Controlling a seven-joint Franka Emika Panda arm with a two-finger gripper.
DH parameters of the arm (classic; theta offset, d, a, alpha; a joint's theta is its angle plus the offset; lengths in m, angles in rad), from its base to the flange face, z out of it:
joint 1: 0 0.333 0 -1.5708
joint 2: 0 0 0 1.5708
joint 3: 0 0.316 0.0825 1.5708
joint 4: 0 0 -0.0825 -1.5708
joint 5: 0 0.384 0 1.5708
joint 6: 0 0 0.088 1.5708
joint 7: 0 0.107 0 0
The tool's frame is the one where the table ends.
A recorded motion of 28 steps. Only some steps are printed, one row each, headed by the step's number.
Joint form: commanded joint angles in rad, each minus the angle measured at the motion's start. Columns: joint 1, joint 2, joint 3, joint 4, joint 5, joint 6, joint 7.
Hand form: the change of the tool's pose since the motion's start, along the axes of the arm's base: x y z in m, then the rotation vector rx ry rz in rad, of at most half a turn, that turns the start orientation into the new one. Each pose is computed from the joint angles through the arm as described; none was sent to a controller.
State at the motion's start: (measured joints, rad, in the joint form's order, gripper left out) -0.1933 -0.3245 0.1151 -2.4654 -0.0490 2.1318 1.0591
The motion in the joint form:
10: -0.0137 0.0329 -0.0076 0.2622 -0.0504 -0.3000 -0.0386
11: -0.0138 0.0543 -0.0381 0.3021 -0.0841 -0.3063 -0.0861
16: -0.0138 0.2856 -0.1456 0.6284 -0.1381 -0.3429 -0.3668
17: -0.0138 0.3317 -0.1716 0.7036 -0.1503 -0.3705 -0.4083
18: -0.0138 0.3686 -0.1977 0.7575 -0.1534 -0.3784 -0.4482
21: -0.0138 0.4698 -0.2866 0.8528 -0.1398 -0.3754 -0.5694
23: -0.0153 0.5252 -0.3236 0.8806 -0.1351 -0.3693 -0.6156
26: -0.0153 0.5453 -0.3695 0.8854 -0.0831 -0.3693 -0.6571
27: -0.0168 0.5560 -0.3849 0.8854 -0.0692 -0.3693 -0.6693
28: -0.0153 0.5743 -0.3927 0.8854 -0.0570 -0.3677 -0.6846
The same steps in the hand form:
10: 0.0235 -0.0149 0.0825 -0.0399 0.0776 0.0183
11: 0.0304 -0.0334 0.0916 -0.0599 0.0732 0.0462
16: 0.1000 -0.1096 0.1270 -0.0903 0.0595 0.2265
17: 0.1100 -0.1284 0.1353 -0.1021 0.0695 0.2387
18: 0.1175 -0.1457 0.1396 -0.1093 0.0700 0.2507
21: 0.1298 -0.1988 0.1270 -0.1062 0.0952 0.2817
23: 0.1350 -0.2217 0.1082 -0.1015 0.1260 0.2919
26: 0.1292 -0.2420 0.0988 -0.0576 0.1230 0.2794
27: 0.1271 -0.2499 0.0926 -0.0440 0.1281 0.2727
28: 0.1290 -0.2527 0.0818 -0.0291 0.1394 0.2802

